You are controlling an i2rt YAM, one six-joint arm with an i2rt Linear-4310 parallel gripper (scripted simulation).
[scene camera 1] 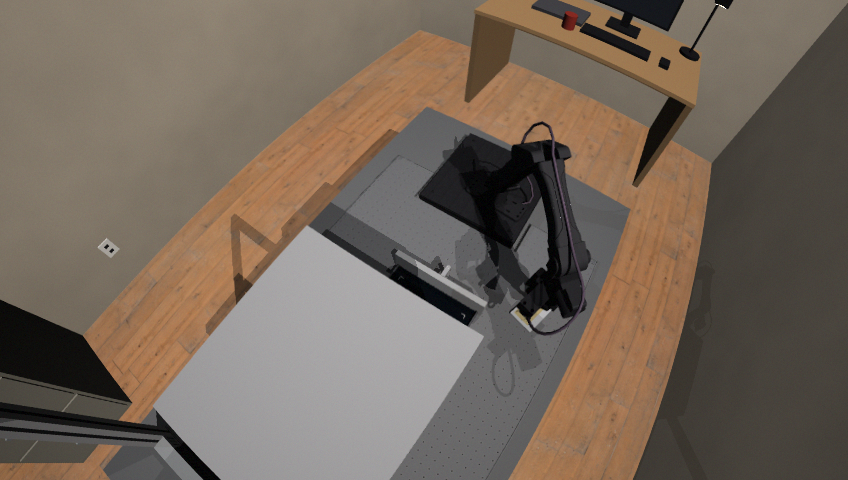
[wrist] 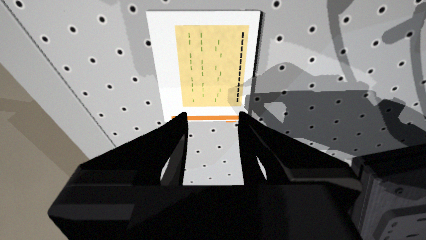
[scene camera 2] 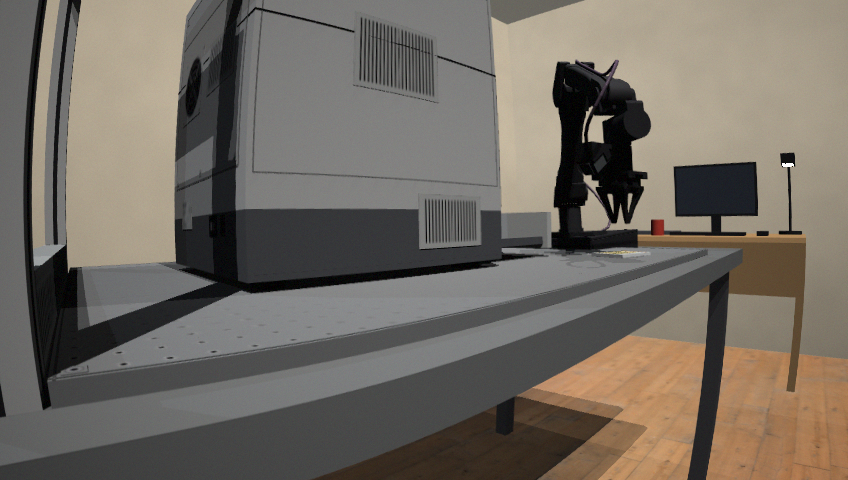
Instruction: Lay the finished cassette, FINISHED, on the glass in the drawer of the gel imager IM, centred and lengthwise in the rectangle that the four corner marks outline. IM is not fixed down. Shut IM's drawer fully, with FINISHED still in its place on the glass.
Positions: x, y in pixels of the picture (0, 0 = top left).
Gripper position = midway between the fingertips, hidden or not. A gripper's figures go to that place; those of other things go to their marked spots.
Labels:
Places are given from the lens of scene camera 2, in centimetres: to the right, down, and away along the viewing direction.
gripper [scene camera 2: 620, 223]: 39, -3, 84
gel imager IM [scene camera 2: 307, 146]: -12, -10, 47

